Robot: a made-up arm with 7 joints. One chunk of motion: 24 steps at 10 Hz.
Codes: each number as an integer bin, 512 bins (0 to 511) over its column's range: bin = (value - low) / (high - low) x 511, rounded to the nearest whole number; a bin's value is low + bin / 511 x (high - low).
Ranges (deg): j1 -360..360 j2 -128.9..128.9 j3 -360..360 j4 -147.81..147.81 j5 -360..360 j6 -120.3..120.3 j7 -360..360
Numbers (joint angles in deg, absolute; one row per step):
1: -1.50 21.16 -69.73 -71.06 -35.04 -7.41 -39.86
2: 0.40 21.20 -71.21 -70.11 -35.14 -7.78 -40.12
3: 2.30 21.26 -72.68 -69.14 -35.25 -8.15 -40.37
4: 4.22 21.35 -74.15 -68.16 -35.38 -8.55 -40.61
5: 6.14 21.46 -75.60 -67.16 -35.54 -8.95 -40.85
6: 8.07 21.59 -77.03 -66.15 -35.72 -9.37 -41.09
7: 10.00 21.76 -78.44 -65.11 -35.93 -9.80 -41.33
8: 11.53 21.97 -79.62 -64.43 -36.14 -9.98 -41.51
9: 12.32 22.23 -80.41 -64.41 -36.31 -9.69 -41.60
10: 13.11 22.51 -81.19 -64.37 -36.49 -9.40 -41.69
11: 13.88 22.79 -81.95 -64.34 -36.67 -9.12 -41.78
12: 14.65 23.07 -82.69 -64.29 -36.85 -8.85 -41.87
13: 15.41 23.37 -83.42 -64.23 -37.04 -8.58 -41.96
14: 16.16 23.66 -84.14 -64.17 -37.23 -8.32 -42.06
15: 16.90 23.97 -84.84 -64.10 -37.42 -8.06 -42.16
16: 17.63 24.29 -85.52 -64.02 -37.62 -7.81 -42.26
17: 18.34 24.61 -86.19 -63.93 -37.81 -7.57 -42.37
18: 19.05 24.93 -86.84 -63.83 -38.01 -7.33 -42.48
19: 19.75 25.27 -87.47 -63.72 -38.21 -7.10 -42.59
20: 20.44 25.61 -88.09 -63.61 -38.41 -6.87 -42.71
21: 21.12 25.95 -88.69 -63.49 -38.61 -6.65 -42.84
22: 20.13 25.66 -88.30 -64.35 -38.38 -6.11 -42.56
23: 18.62 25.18 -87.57 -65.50 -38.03 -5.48 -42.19
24: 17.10 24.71 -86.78 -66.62 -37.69 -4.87 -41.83
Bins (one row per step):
1: 254 297 206 133 231 240 227
2: 256 298 205 134 231 239 227
3: 257 298 204 136 230 238 227
4: 258 298 203 138 230 237 227
5: 260 298 202 139 230 236 227
6: 261 298 201 141 230 236 226
7: 263 299 200 143 230 235 226
8: 264 299 199 144 230 234 226
9: 264 300 198 144 230 235 226
10: 265 300 198 144 230 236 226
11: 265 301 197 144 229 236 226
12: 266 301 197 144 229 237 226
13: 266 302 196 144 229 237 226
14: 267 302 196 145 229 238 226
15: 267 303 195 145 229 238 226
16: 268 304 195 145 229 239 226
17: 269 304 194 145 229 239 225
18: 269 305 194 145 229 240 225
19: 270 306 193 145 228 240 225
20: 270 306 193 146 228 241 225
21: 270 307 193 146 228 241 225
22: 270 306 193 144 228 243 225
23: 269 305 193 142 229 244 226
24: 268 304 194 140 229 245 226

